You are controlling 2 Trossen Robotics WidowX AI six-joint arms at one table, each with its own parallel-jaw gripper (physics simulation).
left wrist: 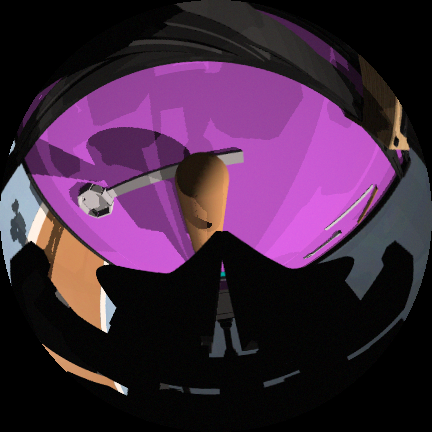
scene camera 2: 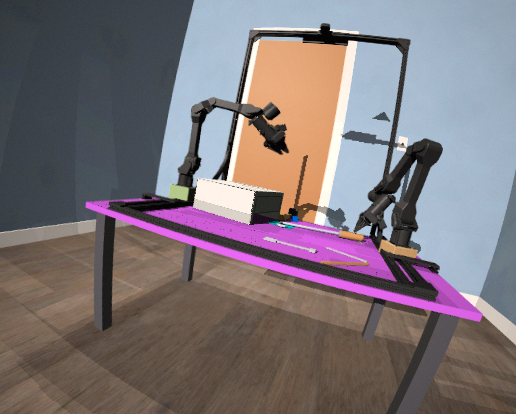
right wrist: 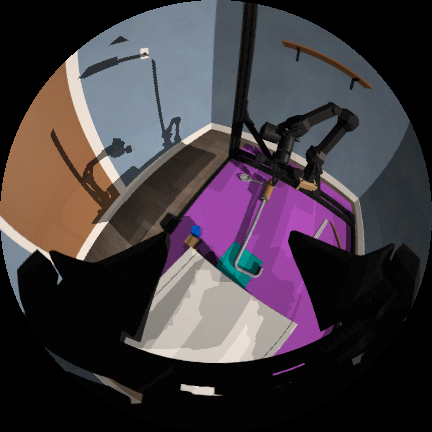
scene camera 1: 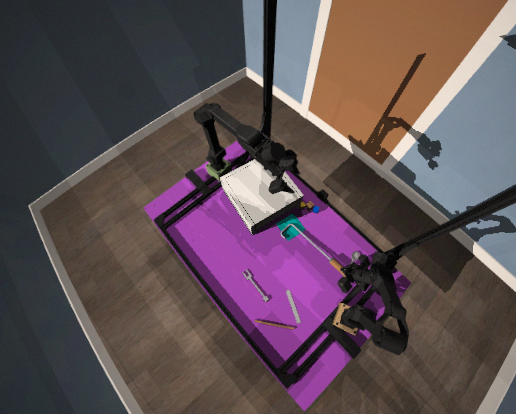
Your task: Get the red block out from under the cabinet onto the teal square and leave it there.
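Where they show: left gripper, fingertip midpoint: (left wrist: 220, 236) (scene camera 2: 354, 232) (right wrist: 272, 185) (scene camera 1: 340, 269); right gripper, fingertip midpoint: (scene camera 2: 285, 153) (right wrist: 231, 237) (scene camera 1: 296, 183); left arm's base at its link origin: (scene camera 2: 399, 244) (right wrist: 306, 176) (scene camera 1: 349, 318); right arm's base at its link origin: (scene camera 2: 184, 185) (scene camera 1: 218, 164).
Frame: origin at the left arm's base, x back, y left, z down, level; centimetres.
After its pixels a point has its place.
The white cabinet (scene camera 1: 260, 193) @[x -59.4, y -32.1, z -8.4 cm] (scene camera 2: 232, 199) @[x -63.9, y -20.4, z -2.9 cm] (right wrist: 209, 314) @[x -53.4, y -34.5, z -8.4 cm] stands at the back of the purple table (scene camera 1: 223, 246) @[x -65.4, y -3.8, z 5.1 cm]. The teal square (scene camera 1: 286, 222) @[x -43.1, y -29.5, z 5.0 cm] (right wrist: 227, 266) @[x -41.2, y -31.5, z 5.1 cm] lies just in front of it. The red block shows in no view. A long hook tool (scene camera 1: 310, 242) @[x -28.1, y -25.0, z 3.9 cm] (scene camera 2: 314, 228) @[x -26.6, y -24.7, z 3.7 cm] (right wrist: 252, 229) @[x -28.9, y -25.4, z 3.5 cm] lies flat, its hooked end on the teal square and its orange handle (left wrist: 201, 193) @[x -6.7, y -18.4, z 1.6 cm] (scene camera 1: 337, 265) @[x -12.5, y -19.9, z 1.9 cm] toward my left arm. My left gripper (scene camera 1: 346, 276) @[x -10.7, y -18.6, z 1.2 cm] (scene camera 2: 359, 227) @[x -10.7, y -18.6, z 1.2 cm] (left wrist: 220, 236) @[x -10.7, y -18.6, z 1.2 cm] is shut and empty, just above the handle. My right gripper (scene camera 1: 281, 186) (scene camera 2: 278, 145) (right wrist: 231, 237) @[x -44.5, y -34.5, z -26.4 cm] is open and empty, high above the cabinet.
A blue block (scene camera 1: 315, 209) @[x -32.6, y -42.0, z 2.6 cm] (right wrist: 196, 230) @[x -32.7, y -42.2, z 2.7 cm] and a tan block (scene camera 1: 306, 204) @[x -37.9, y -42.3, z 2.4 cm] (right wrist: 191, 240) @[x -36.2, y -42.8, z 2.2 cm] sit beside the cabinet. A hex-headed wrench (left wrist: 95, 199) @[x -5.4, y -28.9, z 4.9 cm] (scene camera 1: 355, 255) @[x -5.4, y -29.4, z 5.0 cm] lies near the handle. A forked spanner (scene camera 1: 255, 285) @[x -42.7, y 5.3, z 4.6 cm], a grey bar (scene camera 1: 293, 305) @[x -23.3, y 5.2, z 5.0 cm] and a pencil (scene camera 1: 275, 324) @[x -27.0, y 16.1, z 4.5 cm] lie near the front. Black rails (scene camera 1: 215, 296) @[x -56.2, y 18.2, z 3.2 cm] frame the table.
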